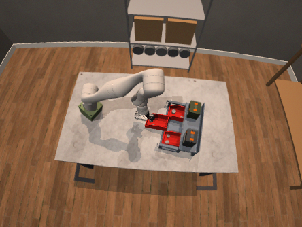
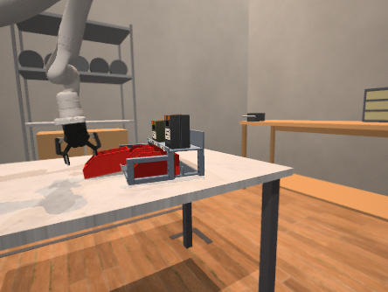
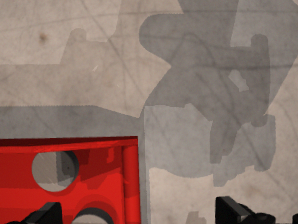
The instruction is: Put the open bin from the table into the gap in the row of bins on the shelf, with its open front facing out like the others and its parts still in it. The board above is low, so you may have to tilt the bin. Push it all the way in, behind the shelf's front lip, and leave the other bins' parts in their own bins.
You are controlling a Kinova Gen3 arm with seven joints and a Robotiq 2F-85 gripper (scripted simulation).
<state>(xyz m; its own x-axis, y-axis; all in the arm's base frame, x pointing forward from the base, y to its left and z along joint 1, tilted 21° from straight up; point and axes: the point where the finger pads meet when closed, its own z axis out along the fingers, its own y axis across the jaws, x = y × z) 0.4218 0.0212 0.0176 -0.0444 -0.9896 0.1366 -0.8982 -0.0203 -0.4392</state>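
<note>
Now: the grey round part 60 mm ahead of my hand, 30 mm to the right of it and 40 mm below it. From my hand the other things lie so: black tool case (330 mm ahead, 130 mm to the right, 100 mm above); then grey shelf (270 mm ahead, 10 mm to the right, 10 mm above).
</note>
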